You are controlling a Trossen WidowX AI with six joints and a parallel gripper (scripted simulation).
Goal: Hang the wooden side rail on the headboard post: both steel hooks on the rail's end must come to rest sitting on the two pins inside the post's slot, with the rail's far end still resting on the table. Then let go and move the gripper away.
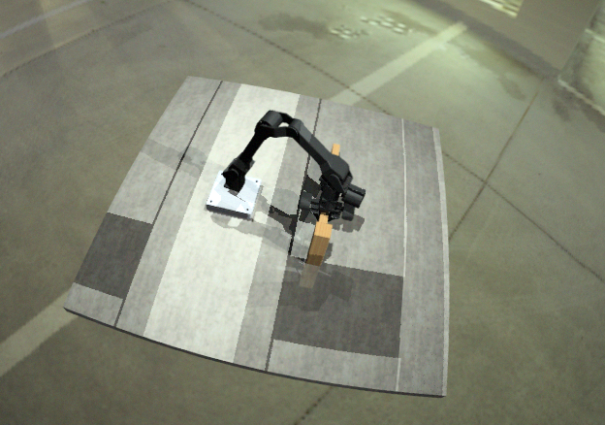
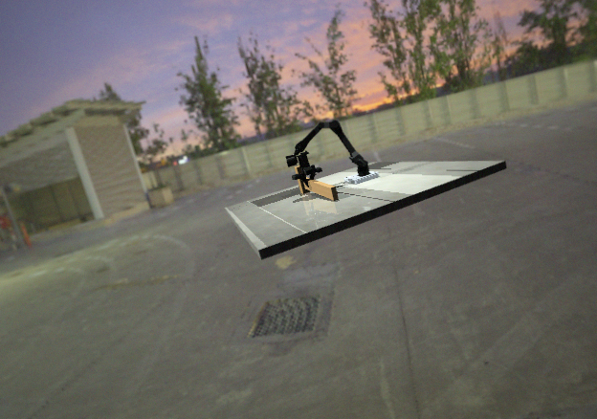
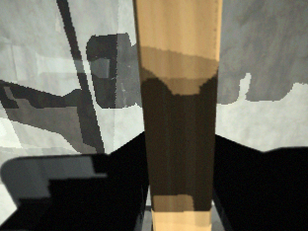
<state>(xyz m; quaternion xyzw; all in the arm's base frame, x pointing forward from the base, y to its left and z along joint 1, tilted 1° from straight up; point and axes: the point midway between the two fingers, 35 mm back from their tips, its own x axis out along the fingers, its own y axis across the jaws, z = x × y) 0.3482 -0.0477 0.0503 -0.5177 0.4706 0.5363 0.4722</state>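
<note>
Right now my gripper tip is 130 mm to the left of the wooden headboard post, 40 mm below it and 20 mm short of it.
</note>
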